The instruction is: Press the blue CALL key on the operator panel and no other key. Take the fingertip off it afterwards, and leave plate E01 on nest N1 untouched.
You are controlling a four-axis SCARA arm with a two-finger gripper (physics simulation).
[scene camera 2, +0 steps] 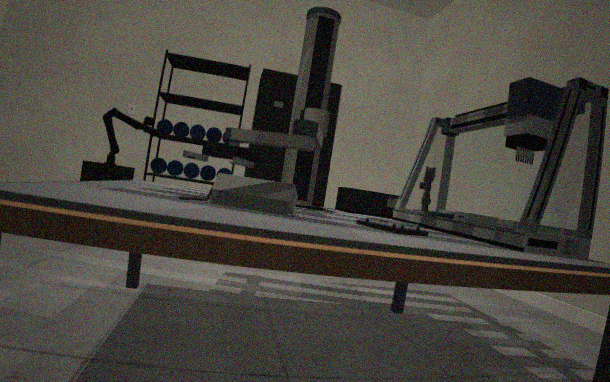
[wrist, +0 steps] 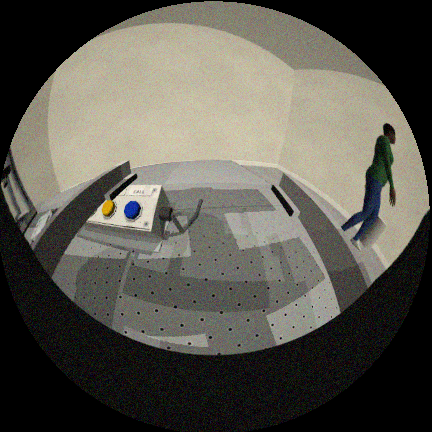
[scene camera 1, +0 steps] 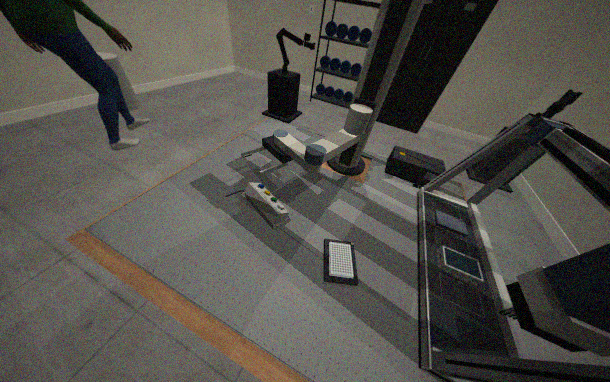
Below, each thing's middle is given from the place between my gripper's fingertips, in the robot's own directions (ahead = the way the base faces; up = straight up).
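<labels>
I see that the well plate (scene camera 1: 340, 259) is 52 cm to the left of my hand, 18 cm ahead of my hand and 11 cm below my hand.
</labels>
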